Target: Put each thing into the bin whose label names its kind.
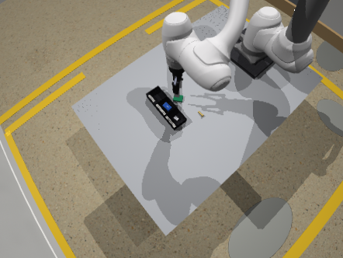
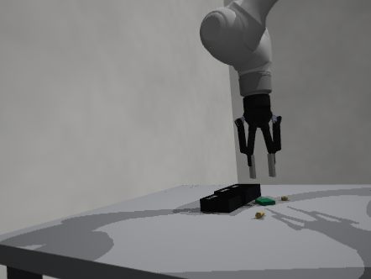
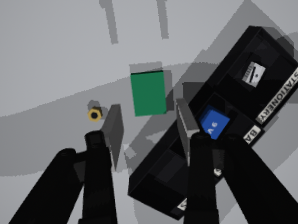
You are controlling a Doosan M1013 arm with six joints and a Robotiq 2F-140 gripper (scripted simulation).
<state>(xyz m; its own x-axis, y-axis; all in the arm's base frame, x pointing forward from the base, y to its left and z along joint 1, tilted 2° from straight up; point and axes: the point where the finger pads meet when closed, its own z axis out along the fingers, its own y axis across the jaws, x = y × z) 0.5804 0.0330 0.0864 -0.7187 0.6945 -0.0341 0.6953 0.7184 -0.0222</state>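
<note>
Right now the flat green board is 100 mm below my hand. From my hand the other things lie so: black bin tray: 90 mm ahead, 20 mm to the left, 80 mm below; brass nut: 30 mm behind, 60 mm to the right, 100 mm below; blue battery: 80 mm ahead, 10 mm to the left, 90 mm below.
</note>
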